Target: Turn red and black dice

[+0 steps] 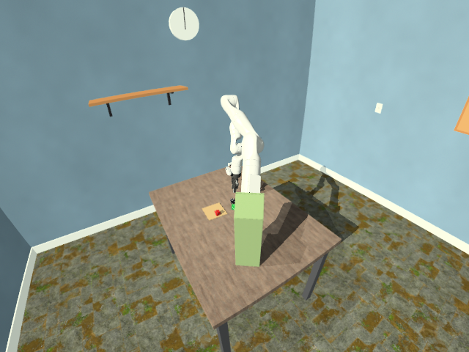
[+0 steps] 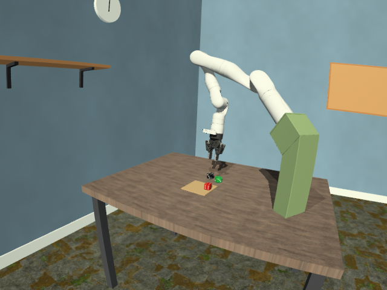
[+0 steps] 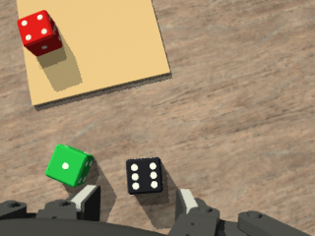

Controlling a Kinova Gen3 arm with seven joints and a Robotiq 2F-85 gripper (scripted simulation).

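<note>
The black die lies 10 mm to the left of my hand and 110 mm below it. Also, from my hand: tan mat: 10 mm behind, 170 mm to the left, 130 mm below; green die: 60 mm behind, 40 mm to the left, 110 mm below; red die: 50 mm behind, 170 mm to the left, 110 mm below.
</note>
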